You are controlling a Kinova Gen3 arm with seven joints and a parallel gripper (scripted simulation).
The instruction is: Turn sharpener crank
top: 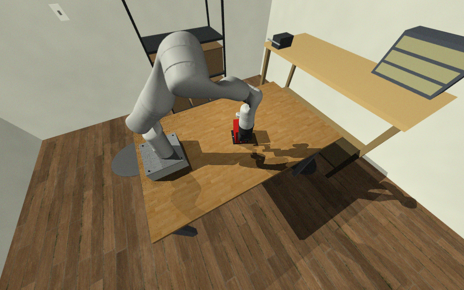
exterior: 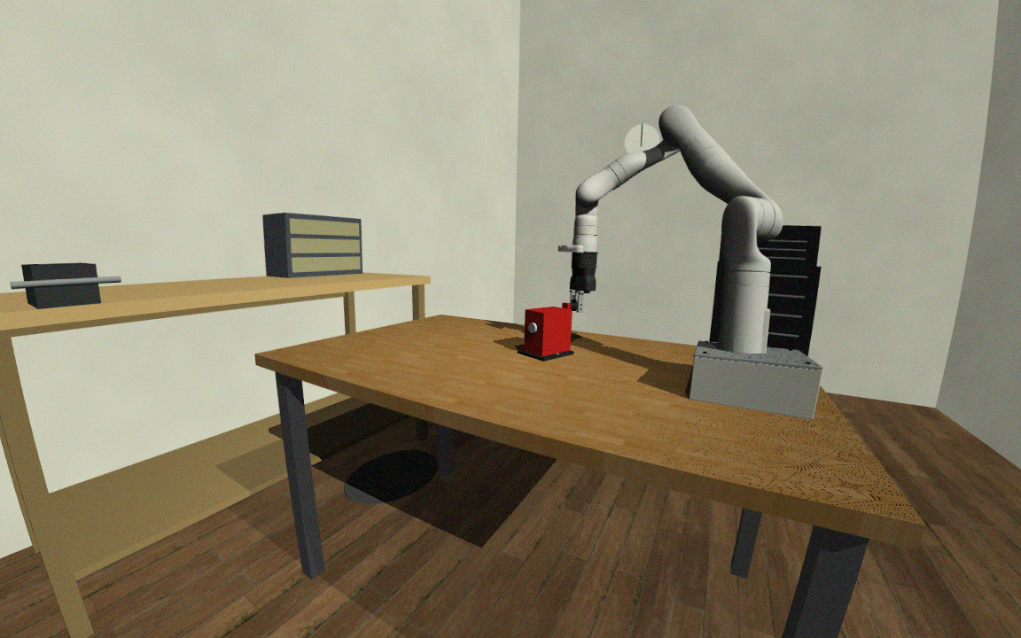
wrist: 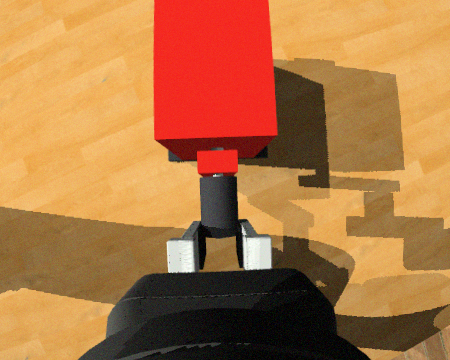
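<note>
Now: hand 2 cm to the right of the dark cylindrical handle and 1 cm short of it.
</note>
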